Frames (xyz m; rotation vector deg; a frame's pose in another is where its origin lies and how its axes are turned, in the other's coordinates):
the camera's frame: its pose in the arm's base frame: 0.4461 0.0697 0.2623 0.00 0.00 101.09
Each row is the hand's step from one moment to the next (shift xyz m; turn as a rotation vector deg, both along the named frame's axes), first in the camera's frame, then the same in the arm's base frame.
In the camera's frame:
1: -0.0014 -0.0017 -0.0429 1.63 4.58 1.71
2: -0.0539 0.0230 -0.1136 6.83 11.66 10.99
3: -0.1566 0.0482 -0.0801 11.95 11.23 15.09
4: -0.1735 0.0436 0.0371 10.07 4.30 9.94
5: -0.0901 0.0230 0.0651 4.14 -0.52 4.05
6: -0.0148 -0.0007 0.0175 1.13 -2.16 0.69
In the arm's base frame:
1: 0.0019 -0.0010 -0.0429 -4.81 0.72 1.71
2: -0.0122 -0.0573 -0.1136 -12.76 4.46 10.99
3: -0.0172 -0.1629 -0.0801 -13.32 9.57 15.09
4: -0.0094 -0.1786 0.0371 -6.16 9.05 9.94
5: -0.0052 -0.0928 0.0651 -0.29 4.16 4.05
6: 0.0035 -0.0144 0.0175 1.90 1.52 0.69

